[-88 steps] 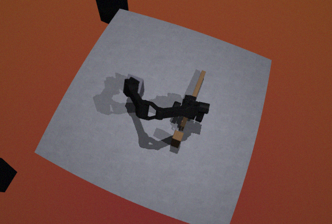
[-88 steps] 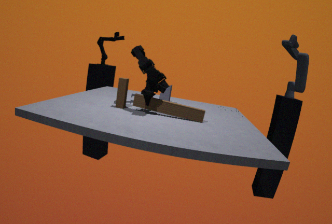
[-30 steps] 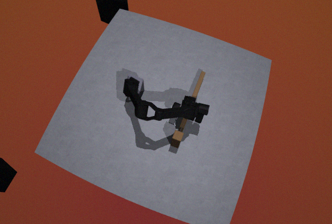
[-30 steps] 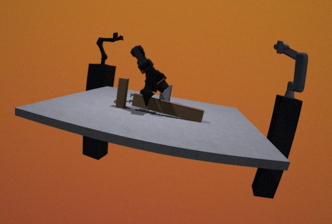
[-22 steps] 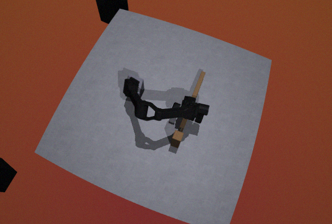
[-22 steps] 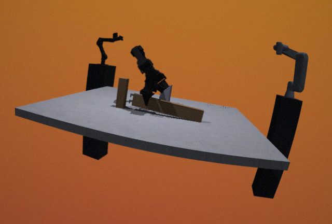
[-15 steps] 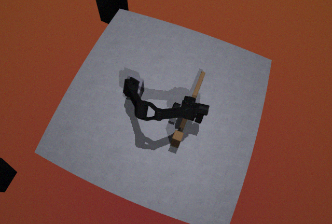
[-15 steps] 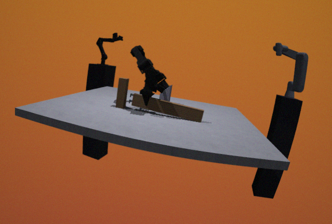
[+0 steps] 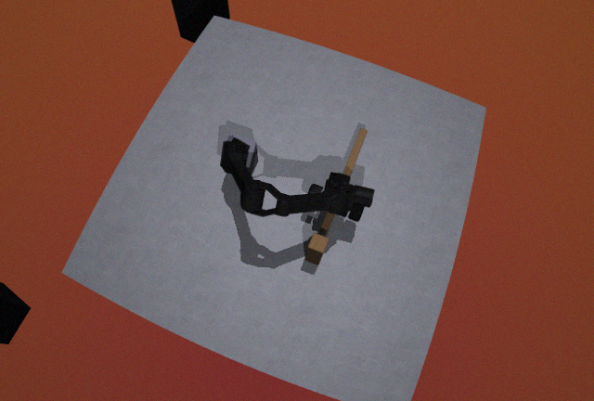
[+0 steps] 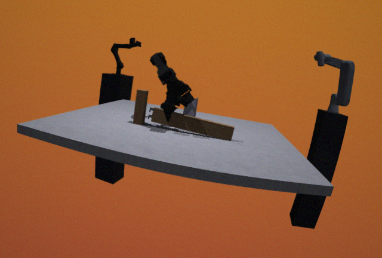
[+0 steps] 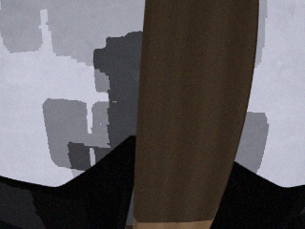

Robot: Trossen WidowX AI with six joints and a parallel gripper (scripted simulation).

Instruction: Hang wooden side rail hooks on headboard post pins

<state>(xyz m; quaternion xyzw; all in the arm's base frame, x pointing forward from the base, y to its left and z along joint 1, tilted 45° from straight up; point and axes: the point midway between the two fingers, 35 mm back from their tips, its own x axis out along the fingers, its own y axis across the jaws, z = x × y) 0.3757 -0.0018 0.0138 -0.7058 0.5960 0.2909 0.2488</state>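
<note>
My gripper tip is 16 cm to the left of the wooden headboard post, 4 cm below it and 2 cm short of it.
</note>
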